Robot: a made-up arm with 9 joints.
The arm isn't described. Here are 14 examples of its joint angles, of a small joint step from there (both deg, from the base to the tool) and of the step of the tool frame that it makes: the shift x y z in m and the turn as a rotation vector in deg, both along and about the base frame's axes.
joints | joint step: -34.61 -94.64 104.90 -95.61 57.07 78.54 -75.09 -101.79 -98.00 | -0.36 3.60 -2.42 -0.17 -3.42 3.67 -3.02 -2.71 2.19
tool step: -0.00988 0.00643 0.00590 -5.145 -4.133 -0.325
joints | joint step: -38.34 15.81 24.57 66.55 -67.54 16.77 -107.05 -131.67 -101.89 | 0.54 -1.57 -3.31 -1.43 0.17 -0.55 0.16 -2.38 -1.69
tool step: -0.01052 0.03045 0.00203 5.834 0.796 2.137
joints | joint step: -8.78 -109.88 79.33 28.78 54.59 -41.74 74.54 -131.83 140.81 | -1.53 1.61 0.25 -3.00 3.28 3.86 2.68 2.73 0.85
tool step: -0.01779 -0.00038 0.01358 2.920 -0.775 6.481
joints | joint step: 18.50 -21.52 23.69 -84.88 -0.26 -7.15 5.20 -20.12 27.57 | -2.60 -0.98 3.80 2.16 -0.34 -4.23 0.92 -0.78 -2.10
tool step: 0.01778 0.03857 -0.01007 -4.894 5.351 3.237
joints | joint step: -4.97 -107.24 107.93 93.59 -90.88 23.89 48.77 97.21 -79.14 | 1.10 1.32 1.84 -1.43 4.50 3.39 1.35 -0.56 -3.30
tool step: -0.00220 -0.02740 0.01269 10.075 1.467 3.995
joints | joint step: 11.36 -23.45 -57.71 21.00 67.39 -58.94 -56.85 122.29 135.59 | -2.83 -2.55 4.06 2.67 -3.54 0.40 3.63 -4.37 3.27
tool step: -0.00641 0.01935 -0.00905 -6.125 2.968 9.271
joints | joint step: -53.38 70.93 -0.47 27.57 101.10 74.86 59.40 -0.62 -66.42 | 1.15 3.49 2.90 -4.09 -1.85 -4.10 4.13 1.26 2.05
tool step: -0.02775 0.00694 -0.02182 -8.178 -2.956 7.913
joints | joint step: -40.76 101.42 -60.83 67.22 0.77 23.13 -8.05 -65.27 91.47 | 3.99 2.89 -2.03 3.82 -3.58 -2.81 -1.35 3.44 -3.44
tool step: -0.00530 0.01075 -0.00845 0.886 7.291 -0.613
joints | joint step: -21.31 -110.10 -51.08 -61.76 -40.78 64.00 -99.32 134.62 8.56 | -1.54 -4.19 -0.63 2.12 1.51 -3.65 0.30 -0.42 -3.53
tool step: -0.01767 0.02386 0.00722 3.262 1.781 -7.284
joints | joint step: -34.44 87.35 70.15 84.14 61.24 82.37 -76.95 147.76 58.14 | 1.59 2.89 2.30 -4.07 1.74 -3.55 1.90 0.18 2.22
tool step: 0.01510 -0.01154 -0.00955 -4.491 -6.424 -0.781
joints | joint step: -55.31 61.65 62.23 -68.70 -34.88 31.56 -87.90 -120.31 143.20 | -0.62 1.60 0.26 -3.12 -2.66 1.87 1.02 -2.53 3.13
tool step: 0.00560 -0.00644 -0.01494 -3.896 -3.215 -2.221
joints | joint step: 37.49 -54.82 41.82 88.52 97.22 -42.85 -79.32 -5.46 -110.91 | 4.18 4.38 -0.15 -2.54 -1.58 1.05 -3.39 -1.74 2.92
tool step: -0.01955 0.00512 -0.02862 6.926 -2.758 -3.738
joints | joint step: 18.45 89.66 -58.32 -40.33 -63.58 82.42 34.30 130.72 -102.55 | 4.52 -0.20 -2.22 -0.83 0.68 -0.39 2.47 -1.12 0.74
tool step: -0.01325 -0.02173 0.01952 5.145 -3.024 1.978
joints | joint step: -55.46 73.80 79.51 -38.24 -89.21 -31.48 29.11 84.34 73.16 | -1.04 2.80 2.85 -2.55 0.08 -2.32 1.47 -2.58 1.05
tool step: 0.01313 0.00599 0.02777 -3.539 -4.750 3.442
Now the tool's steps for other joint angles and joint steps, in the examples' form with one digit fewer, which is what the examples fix.
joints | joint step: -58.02 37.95 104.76 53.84 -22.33 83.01 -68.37 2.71 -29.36 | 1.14 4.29 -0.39 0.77 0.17 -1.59 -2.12 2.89 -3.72
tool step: -0.0358 -0.0178 -0.0091 -1.37 -7.48 7.80
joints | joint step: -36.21 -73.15 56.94 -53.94 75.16 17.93 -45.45 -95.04 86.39 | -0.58 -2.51 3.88 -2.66 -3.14 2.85 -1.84 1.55 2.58
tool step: 0.0030 0.0125 -0.0350 0.38 7.85 1.07
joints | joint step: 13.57 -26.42 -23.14 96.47 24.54 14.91 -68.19 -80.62 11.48 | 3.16 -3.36 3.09 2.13 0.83 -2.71 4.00 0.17 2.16
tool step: -0.0140 -0.0101 0.0158 -1.38 1.41 -1.75
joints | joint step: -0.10 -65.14 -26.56 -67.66 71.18 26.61 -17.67 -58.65 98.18 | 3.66 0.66 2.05 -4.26 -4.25 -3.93 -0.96 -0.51 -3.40
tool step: 0.0113 -0.0171 -0.0113 4.58 -7.29 3.41
